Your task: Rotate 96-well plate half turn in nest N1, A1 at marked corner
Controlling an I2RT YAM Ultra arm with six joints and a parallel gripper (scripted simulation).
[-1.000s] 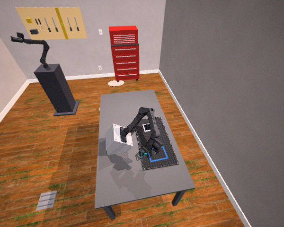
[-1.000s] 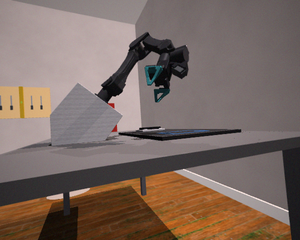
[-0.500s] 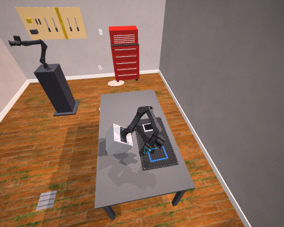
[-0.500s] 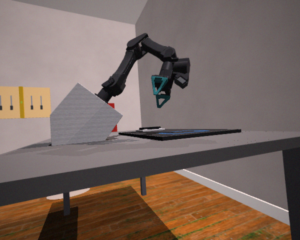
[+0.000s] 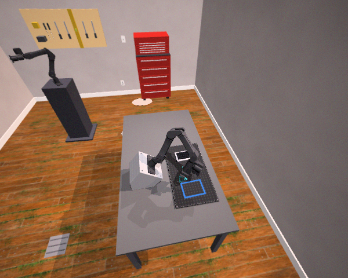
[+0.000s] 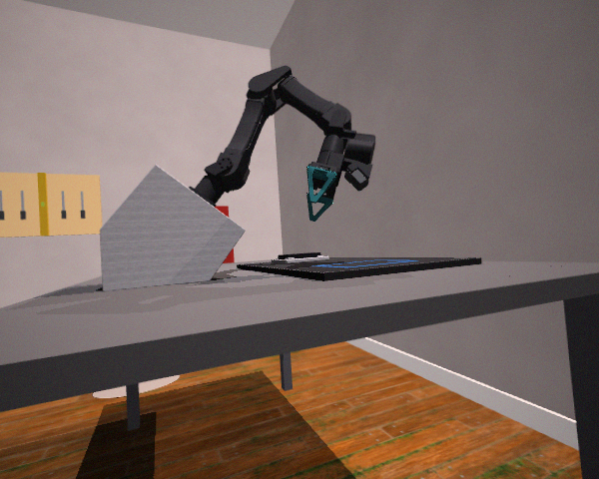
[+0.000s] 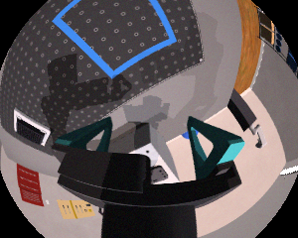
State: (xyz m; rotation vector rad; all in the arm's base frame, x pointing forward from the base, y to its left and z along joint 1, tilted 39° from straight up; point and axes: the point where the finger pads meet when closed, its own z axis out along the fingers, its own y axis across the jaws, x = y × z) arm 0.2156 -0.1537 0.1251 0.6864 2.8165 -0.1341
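The dark 96-well plate is 35 cm to the left of my hand, 11 cm below it and 8 cm ahead of it. From my hand the other things lie so: white plate nest N1 (35 cm to the left, 13 cm below, 8 cm ahead).
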